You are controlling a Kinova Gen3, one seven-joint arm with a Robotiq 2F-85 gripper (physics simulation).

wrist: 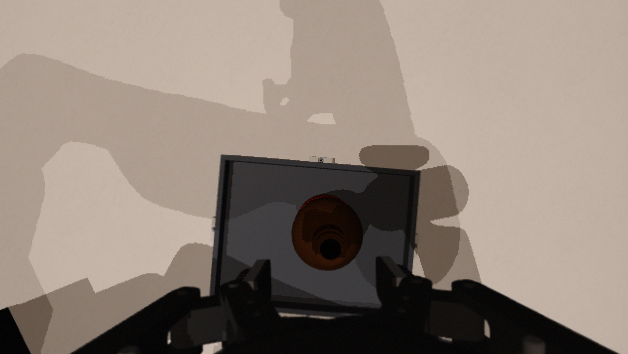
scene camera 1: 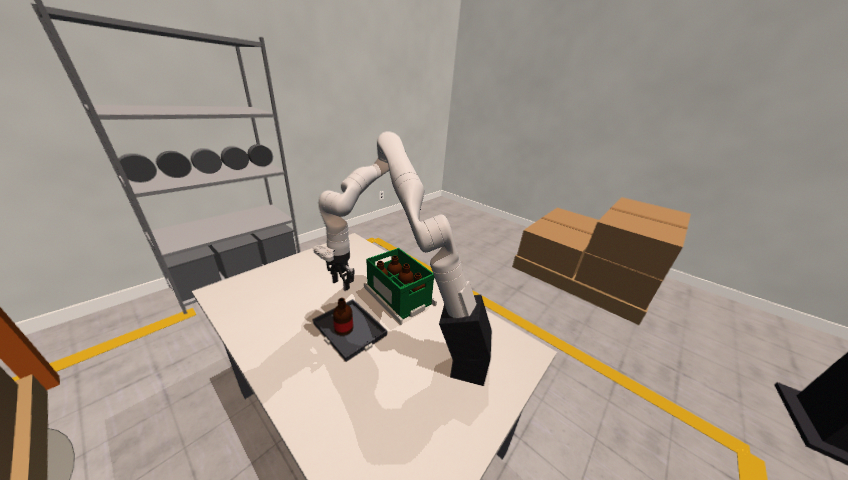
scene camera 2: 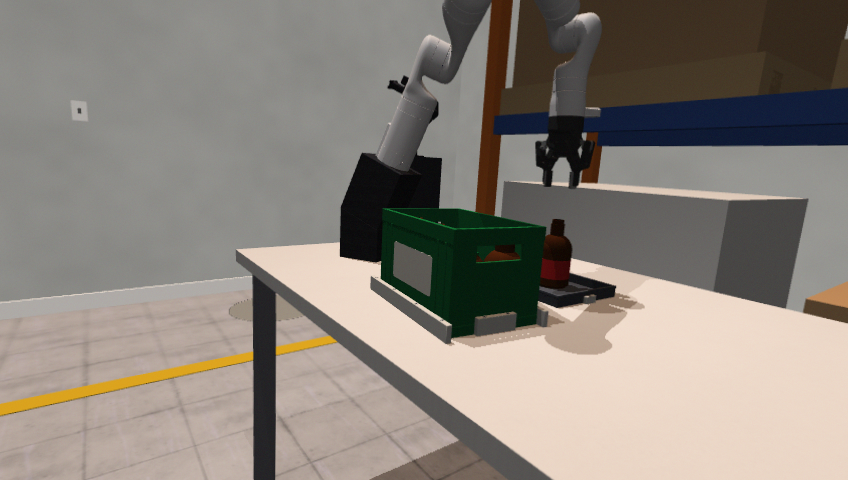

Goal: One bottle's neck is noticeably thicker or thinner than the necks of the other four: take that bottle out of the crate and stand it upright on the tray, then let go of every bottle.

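Frame: origin at the arm's base, x ahead, y left, z up, level; millimetres.
Where they show: gripper, fingertip midpoint: (wrist: 323,275) (scene camera 1: 340,286) (scene camera 2: 559,187); arm's base, link origin: (scene camera 1: 460,308) (scene camera 2: 393,163).
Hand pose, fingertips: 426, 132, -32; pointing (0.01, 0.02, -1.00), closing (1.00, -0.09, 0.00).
Each offset is from my fingertips to the centre of the thing, as dx, dy, dz. Level surfaces: height alone.
A brown bottle with a red label {+7, -3, -149} (scene camera 1: 343,321) (scene camera 2: 556,261) (wrist: 325,220) stands upright on the dark tray {-8, -20, -219} (scene camera 1: 374,334) (scene camera 2: 605,292) (wrist: 223,200). My gripper (scene camera 1: 340,284) (scene camera 2: 559,183) (wrist: 323,275) is open and empty. It hangs above the bottle, clear of its neck. The green crate {-39, -306, -144} (scene camera 1: 410,297) (scene camera 2: 493,291) stands beside the tray. Several brown bottles {-47, -349, -146} (scene camera 1: 406,273) show inside it in scene camera 1; in scene camera 2 its walls hide most of them. Their necks are too small in view to compare exactly.
Grey strips (scene camera 1: 383,303) (scene camera 2: 410,309) run on the table {dz -232} (scene camera 1: 285,356) (scene camera 2: 654,380) along the foot of the crate. The robot's black base (scene camera 1: 467,344) (scene camera 2: 371,208) stands near the crate. A shelf rack (scene camera 1: 110,142) and cardboard boxes (scene camera 1: 636,249) stand away from the table.
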